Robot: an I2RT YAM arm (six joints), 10 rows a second.
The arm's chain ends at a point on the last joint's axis. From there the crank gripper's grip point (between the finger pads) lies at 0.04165 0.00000 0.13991 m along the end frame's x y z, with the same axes.
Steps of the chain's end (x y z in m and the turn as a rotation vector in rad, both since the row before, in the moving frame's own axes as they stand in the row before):
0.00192 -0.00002 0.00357 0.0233 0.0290 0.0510
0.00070 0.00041 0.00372 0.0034 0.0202 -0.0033
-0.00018 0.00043 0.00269 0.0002 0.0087 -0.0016
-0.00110 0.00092 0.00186 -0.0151 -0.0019 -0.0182
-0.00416 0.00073 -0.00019 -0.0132 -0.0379 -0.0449
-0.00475 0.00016 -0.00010 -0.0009 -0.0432 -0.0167
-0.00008 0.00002 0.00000 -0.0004 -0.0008 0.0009
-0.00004 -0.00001 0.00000 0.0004 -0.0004 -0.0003
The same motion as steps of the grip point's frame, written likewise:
0.00599 -0.00104 0.00229 0.0233 0.0290 0.0510
0.00352 -0.00021 0.00285 0.0034 0.0202 -0.0033
0.00104 0.00033 0.00232 0.0002 0.0087 -0.0016
-0.00135 0.00228 0.00193 -0.0151 -0.0019 -0.0182
-0.00949 0.00084 0.00129 -0.0132 -0.0379 -0.0449
-0.01084 -0.00036 0.00157 -0.0009 -0.0432 -0.0167
-0.00019 0.00011 0.00003 -0.0004 -0.0008 0.0009
-0.00010 -0.00008 0.00002 0.0004 -0.0004 -0.0003

